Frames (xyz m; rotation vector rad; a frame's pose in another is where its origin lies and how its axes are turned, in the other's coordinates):
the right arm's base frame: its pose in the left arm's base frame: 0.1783 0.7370 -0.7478 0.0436 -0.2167 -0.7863
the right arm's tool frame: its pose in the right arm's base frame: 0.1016 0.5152 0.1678 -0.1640 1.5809 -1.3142
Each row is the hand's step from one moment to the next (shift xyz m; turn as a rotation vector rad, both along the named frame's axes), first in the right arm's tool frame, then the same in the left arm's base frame.
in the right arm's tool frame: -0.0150 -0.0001 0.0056 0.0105 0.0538 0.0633
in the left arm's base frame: 0.0098 -0.0031 0.0123 0.0365 -0.0687 -0.0310
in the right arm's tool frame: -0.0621 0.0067 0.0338 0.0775 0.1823 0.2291
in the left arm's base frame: 0.0464 -0.0240 0.0481 0.0972 -0.2537 -0.1338
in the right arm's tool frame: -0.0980 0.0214 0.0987 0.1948 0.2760 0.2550
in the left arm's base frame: 0.0831 -0.0834 0.0771 0.0939 -0.3061 -0.2768
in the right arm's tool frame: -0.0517 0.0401 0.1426 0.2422 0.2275 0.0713
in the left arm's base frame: 0.0690 -0.1356 0.0384 0.0198 -0.1287 -0.3139
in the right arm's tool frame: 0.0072 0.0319 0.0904 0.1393 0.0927 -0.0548
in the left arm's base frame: 0.0229 -0.0929 -0.0097 -0.0211 0.0236 -0.1732
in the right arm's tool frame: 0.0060 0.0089 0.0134 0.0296 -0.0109 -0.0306
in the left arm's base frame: 0.0034 -0.0149 -0.0078 -0.0285 0.0264 -0.0206
